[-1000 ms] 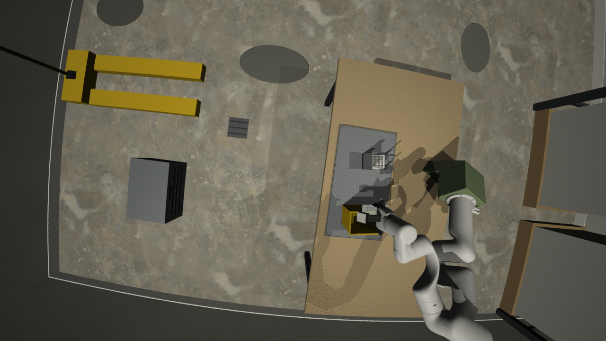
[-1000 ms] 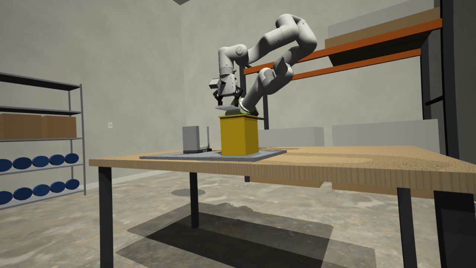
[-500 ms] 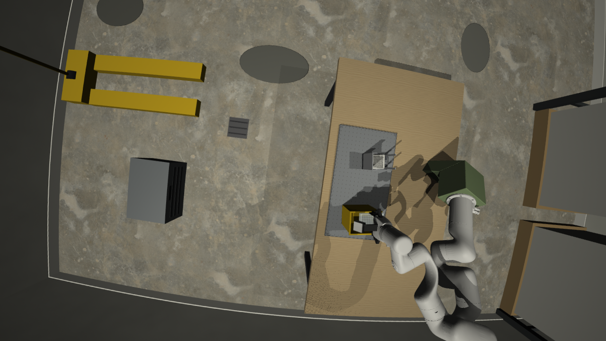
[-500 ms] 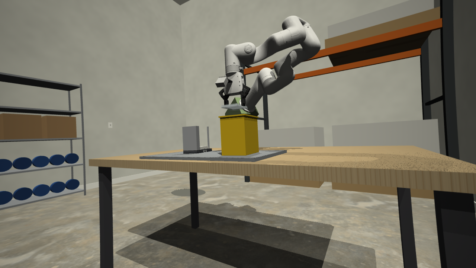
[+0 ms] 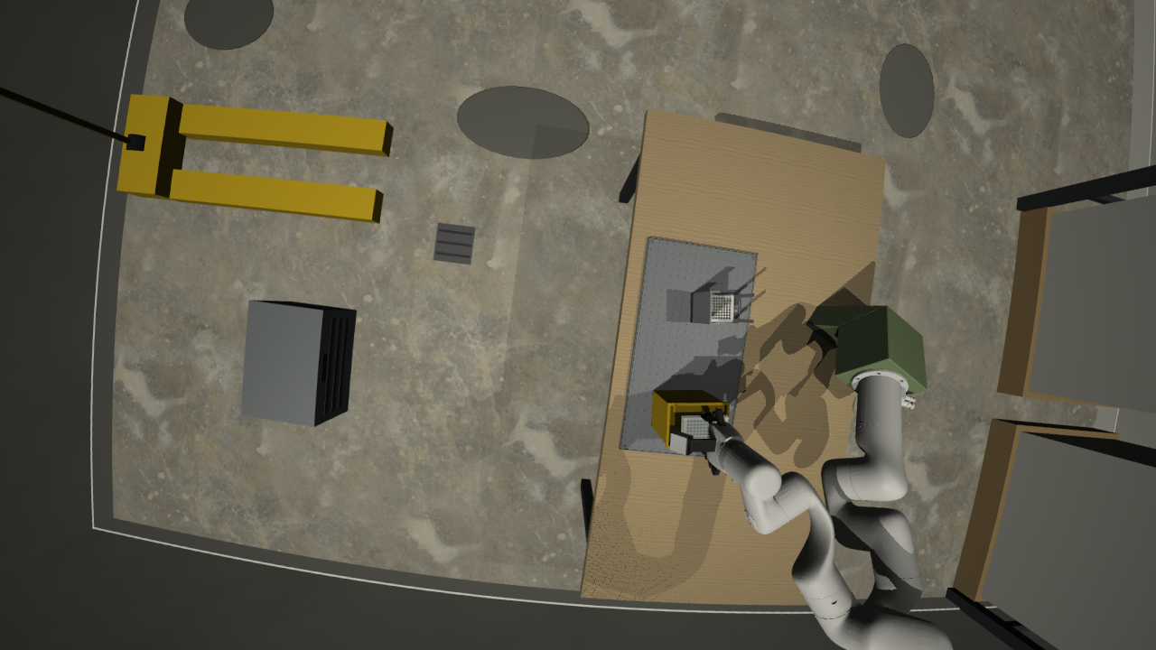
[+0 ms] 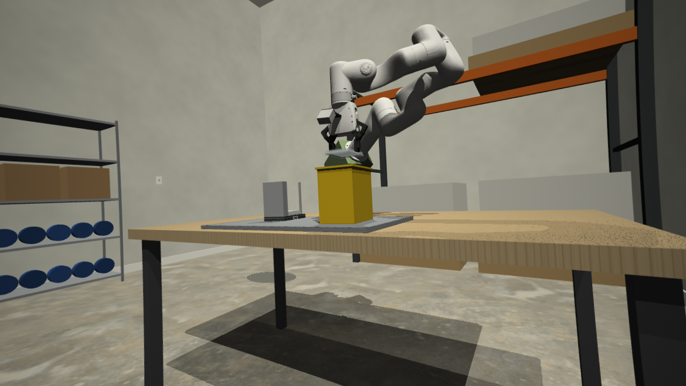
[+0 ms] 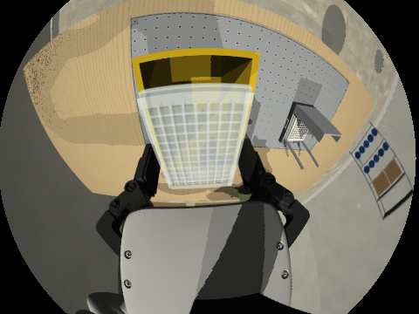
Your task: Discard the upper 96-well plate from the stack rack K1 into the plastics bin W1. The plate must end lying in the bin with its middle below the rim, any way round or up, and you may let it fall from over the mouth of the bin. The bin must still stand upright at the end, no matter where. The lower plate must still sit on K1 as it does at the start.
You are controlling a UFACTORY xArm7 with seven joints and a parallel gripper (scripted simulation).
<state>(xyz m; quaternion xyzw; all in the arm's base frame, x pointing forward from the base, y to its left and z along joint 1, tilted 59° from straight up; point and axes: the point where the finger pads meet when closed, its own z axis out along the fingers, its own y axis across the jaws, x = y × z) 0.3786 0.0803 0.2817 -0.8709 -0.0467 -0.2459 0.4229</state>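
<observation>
My gripper is now 150 mm above the yellow plastics bin W1.
</observation>
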